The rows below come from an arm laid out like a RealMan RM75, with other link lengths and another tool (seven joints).
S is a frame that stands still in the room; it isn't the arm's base.
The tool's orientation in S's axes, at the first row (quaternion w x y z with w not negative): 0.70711 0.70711 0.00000 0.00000
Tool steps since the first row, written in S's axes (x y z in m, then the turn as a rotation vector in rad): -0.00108 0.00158 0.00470 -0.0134 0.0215 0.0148; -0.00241 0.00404 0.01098 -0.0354 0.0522 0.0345; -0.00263 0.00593 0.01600 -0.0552 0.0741 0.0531; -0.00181 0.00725 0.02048 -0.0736 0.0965 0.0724; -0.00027 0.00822 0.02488 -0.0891 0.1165 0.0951; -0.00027 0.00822 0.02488 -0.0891 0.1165 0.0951; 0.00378 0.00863 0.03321 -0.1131 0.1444 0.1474; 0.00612 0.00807 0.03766 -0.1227 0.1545 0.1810; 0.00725 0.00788 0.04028 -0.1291 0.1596 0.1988; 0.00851 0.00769 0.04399 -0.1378 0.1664 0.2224; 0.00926 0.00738 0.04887 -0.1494 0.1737 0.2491
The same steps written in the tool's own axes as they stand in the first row. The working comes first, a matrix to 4 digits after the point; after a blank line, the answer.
The tool's axes in the first row as the columns of a matrix, in S's axes (used below as rounded here):
1.0000 0.0000 0.0000
0.0000 0.0000 -1.0000
0.0000 1.0000 0.0000

-0.00108 0.00470 -0.00158 -0.0134 0.0148 -0.0215; -0.00241 0.01098 -0.00404 -0.0354 0.0345 -0.0522; -0.00263 0.01600 -0.00593 -0.0552 0.0531 -0.0741; -0.00181 0.02048 -0.00725 -0.0736 0.0724 -0.0965; -0.00027 0.02488 -0.00822 -0.0891 0.0951 -0.1165; -0.00027 0.02488 -0.00822 -0.0891 0.0951 -0.1165; 0.00378 0.03321 -0.00863 -0.1131 0.1474 -0.1444; 0.00612 0.03766 -0.00807 -0.1227 0.1810 -0.1545; 0.00725 0.04028 -0.00788 -0.1291 0.1988 -0.1596; 0.00851 0.04399 -0.00769 -0.1378 0.2224 -0.1664; 0.00926 0.04887 -0.00738 -0.1494 0.2491 -0.1737
